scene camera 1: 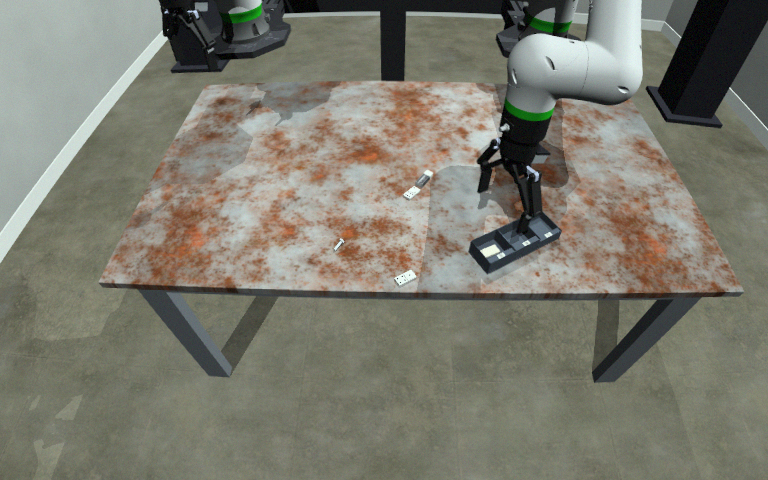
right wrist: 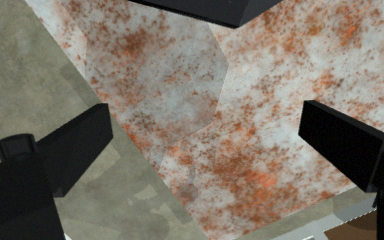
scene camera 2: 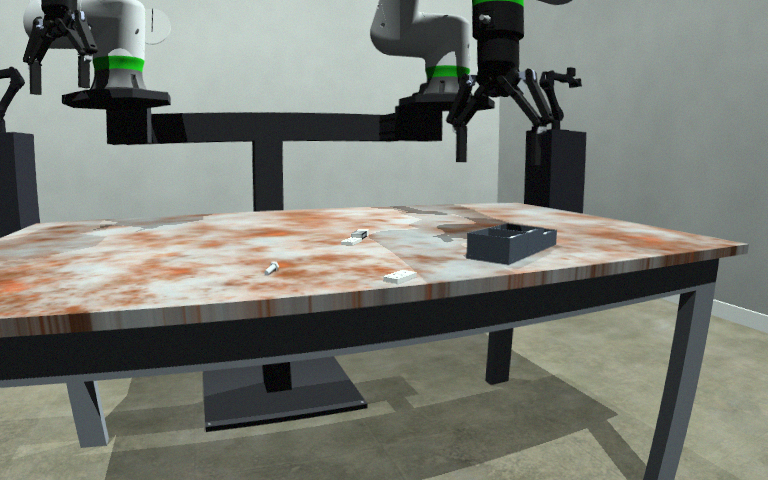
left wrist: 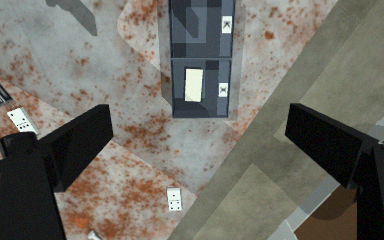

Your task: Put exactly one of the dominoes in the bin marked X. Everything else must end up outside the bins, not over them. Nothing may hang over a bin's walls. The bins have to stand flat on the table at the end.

Scene:
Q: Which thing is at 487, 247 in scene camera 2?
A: A dark three-bin tray.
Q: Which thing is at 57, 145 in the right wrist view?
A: The right gripper.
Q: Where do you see a dark three-bin tray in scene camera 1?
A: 504, 237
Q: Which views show the left gripper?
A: Scene camera 1, scene camera 2 and the left wrist view only.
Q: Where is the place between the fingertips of the left gripper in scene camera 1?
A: At 501, 209

